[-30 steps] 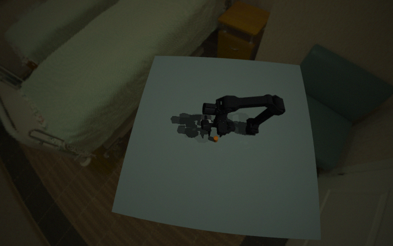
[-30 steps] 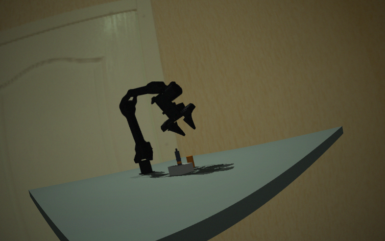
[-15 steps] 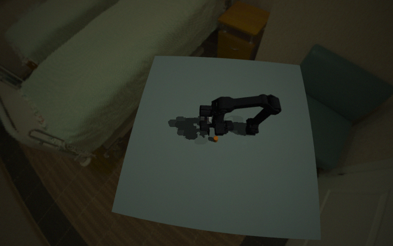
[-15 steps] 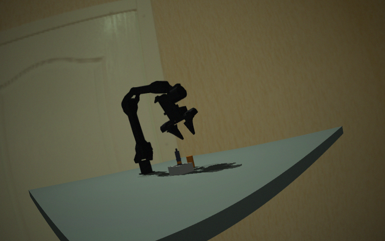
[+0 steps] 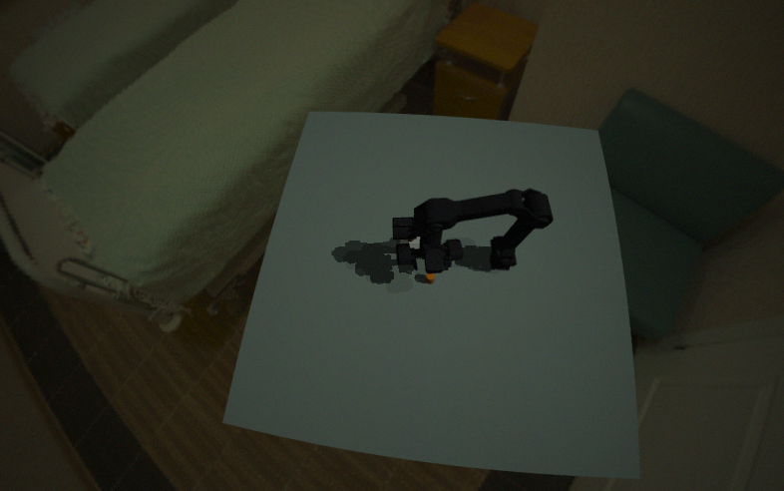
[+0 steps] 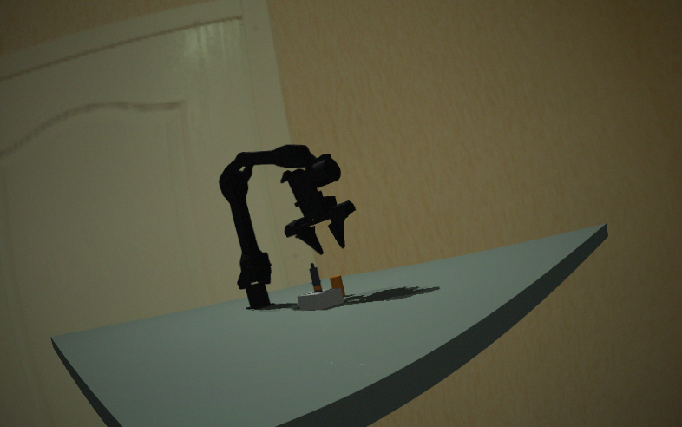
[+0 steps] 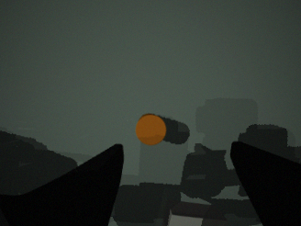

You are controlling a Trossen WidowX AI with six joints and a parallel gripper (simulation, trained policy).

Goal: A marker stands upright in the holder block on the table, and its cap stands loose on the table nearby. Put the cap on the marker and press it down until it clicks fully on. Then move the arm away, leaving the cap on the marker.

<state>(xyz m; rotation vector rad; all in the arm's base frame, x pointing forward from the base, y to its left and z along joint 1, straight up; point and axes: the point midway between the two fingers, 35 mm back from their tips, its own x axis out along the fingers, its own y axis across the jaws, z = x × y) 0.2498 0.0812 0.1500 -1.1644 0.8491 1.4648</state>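
Right now my gripper tip is 10 mm past the orange cap and 90 mm above it. Round my gripper tip: holder block (70 mm ahead, 130 mm to the right, 100 mm below).
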